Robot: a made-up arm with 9 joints. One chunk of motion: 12 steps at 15 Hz.
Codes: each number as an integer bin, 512 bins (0 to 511) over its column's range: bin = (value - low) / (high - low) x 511, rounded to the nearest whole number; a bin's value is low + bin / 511 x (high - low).
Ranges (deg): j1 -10..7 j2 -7..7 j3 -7..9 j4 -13..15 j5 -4..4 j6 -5..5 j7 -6..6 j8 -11..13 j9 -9..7
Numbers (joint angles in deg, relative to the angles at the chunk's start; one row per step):
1: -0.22 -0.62 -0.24 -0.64 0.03 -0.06 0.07 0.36 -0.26
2: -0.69 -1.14 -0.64 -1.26 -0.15 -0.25 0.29 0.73 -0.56
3: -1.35 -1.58 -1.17 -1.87 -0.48 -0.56 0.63 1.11 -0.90
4: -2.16 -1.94 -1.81 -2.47 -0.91 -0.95 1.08 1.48 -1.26
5: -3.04 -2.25 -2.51 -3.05 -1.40 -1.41 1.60 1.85 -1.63
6: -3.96 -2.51 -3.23 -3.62 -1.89 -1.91 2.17 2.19 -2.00
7: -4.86 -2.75 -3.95 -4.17 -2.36 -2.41 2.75 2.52 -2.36
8: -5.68 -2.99 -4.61 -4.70 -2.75 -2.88 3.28 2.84 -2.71
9: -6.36 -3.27 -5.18 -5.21 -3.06 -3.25 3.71 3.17 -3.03
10: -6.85 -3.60 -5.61 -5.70 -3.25 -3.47 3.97 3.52 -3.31
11: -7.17 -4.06 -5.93 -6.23 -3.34 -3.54 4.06 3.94 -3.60
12: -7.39 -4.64 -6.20 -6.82 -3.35 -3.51 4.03 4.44 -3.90
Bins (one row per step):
1: 294 233 216 226 257 252 258 242 279
2: 280 214 203 214 246 243 268 250 270
3: 260 198 186 203 225 227 282 258 259
4: 236 185 166 192 197 207 301 266 247
5: 209 173 143 182 166 183 324 274 235
6: 182 164 120 171 135 158 348 281 224
7: 155 155 97 161 105 132 373 288 212
8: 130 146 76 151 80 108 395 295 201
9: 109 136 58 142 60 89 413 302 191
10: 95 124 44 133 48 78 425 309 182
11: 85 107 34 124 42 75 428 318 172
12: 78 86 26 113 42 76 427 329 163

